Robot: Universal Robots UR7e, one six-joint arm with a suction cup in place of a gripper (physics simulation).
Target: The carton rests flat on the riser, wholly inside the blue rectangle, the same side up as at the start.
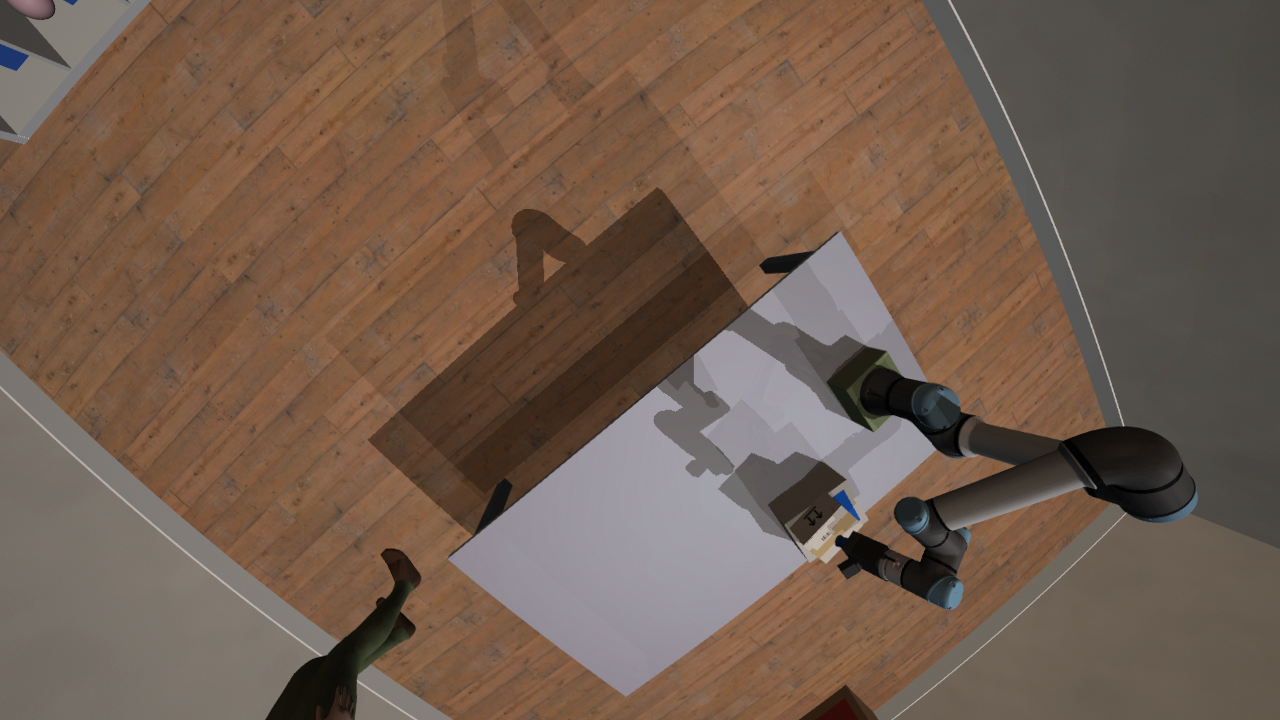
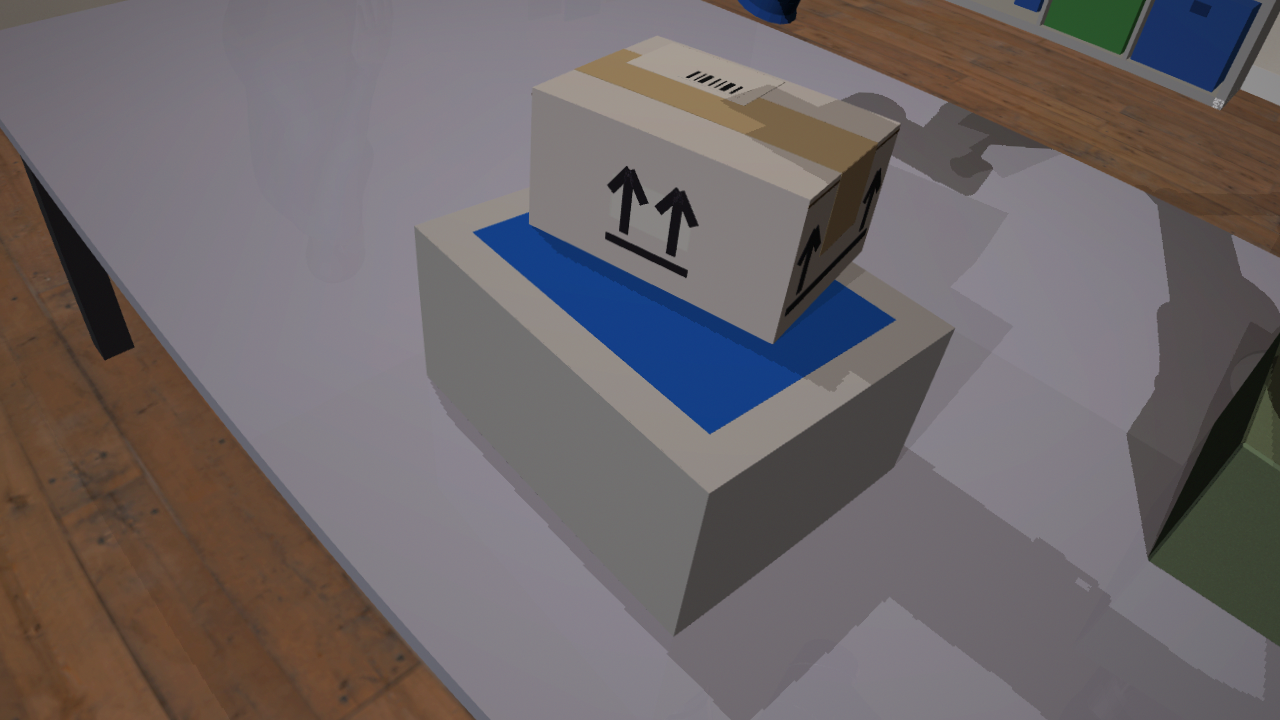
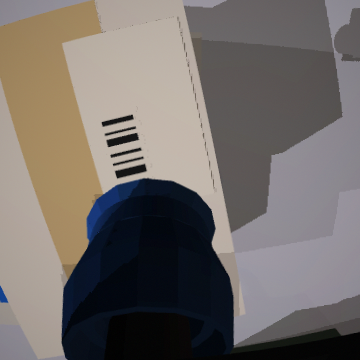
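Pixels of known places: hand, its tool point: [image 1: 839, 540] [image 2: 766, 2] [image 3: 150, 233]; arm's base, origin of its link: [image 1: 879, 391].
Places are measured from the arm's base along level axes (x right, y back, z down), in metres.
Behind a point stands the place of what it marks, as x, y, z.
Note:
The carton [image 1: 810, 510] @(-0.118, -0.421, -0.030) [image 2: 706, 179] @(-0.236, -0.389, -0.095) [image 3: 143, 89] @(-0.145, -0.467, -0.107) stands upright on the pale riser [image 2: 573, 429] @(-0.322, -0.391, 0.020), with its arrows pointing up and its taped, barcoded top facing up. It sits at the far side of the blue rectangle [image 2: 680, 349] @(-0.270, -0.367, -0.019) [image 1: 843, 503] @(-0.204, -0.327, -0.019). Its far edge reaches over the riser's pale rim. My dark blue suction cup [image 3: 150, 191] [image 1: 846, 546] @(-0.149, -0.423, -0.158) [image 2: 769, 7] hangs over the carton's top near one end, just past the barcode label. It is a little above the carton and holds nothing.
The riser stands on a grey table [image 1: 626, 555] @(0.139, -0.979, 0.101) [image 2: 223, 179] @(-0.261, -0.883, 0.101) near its edge. The arm's green pedestal [image 1: 859, 385] @(0.072, -0.041, -0.001) [image 2: 1226, 519] @(-0.094, -0.079, 0.041) is close by on the table. A person [image 1: 357, 645] stands off the table's far corner. A shelf with coloured bins [image 2: 1163, 26] is behind.

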